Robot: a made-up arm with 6 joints.
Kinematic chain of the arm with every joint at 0, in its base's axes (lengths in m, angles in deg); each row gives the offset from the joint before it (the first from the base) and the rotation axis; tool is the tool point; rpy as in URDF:
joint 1: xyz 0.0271 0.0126 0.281 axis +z
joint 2: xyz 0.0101 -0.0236 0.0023 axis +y
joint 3: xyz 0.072 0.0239 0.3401 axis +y
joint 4: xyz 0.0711 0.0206 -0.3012 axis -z
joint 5: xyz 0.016 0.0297 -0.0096 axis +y
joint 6: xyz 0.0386 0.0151 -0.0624 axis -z
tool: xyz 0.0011 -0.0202 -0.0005 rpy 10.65 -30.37 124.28
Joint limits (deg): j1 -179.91..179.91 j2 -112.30..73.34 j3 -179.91..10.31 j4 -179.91..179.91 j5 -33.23..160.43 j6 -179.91..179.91
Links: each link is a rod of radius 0.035 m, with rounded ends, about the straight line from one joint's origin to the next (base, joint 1, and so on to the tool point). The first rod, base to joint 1, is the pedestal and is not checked.
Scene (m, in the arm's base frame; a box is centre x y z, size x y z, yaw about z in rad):
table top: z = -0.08
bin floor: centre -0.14 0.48 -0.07 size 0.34 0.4 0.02 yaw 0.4
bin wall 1: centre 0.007 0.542 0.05 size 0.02 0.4 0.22 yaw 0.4
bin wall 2: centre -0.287 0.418 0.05 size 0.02 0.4 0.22 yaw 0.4
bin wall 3: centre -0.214 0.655 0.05 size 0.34 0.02 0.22 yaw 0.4
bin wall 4: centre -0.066 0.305 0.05 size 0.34 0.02 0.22 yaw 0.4
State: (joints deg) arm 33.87 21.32 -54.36 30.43 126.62 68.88
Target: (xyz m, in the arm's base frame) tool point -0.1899 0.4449 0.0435
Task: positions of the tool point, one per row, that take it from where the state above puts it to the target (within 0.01 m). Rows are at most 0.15 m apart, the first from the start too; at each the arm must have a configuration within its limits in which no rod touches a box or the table.
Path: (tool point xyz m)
1: 0.2536 0.3909 0.3860
2: 0.1598 0.4645 0.4186
3: 0.0423 0.5088 0.4555
4: -0.0884 0.5164 0.4963
5: -0.1205 0.5382 0.3818
6: -0.1512 0.5327 0.2645
7: -0.1756 0.5008 0.1499
8: -0.1899 0.4449 0.0435

